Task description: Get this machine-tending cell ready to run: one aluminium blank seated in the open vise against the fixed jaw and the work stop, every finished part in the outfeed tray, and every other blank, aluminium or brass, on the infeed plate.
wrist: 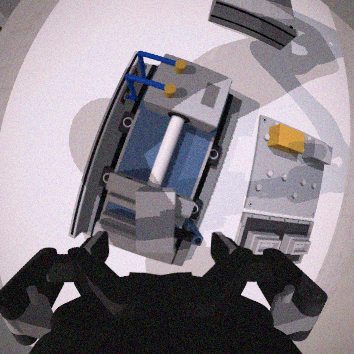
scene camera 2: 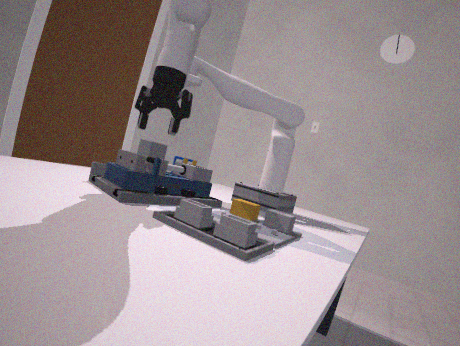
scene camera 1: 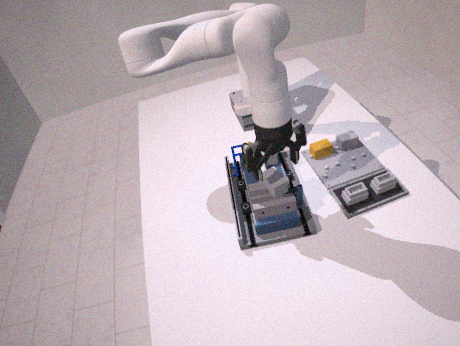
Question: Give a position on an outfeed tray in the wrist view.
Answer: At 258,222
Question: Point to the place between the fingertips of the gripper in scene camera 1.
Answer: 277,170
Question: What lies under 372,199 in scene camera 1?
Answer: An outfeed tray.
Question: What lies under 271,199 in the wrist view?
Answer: An infeed plate.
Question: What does the gripper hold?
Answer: Nothing.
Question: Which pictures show the gripper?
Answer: The wrist view, scene camera 2 and scene camera 1: all of them.
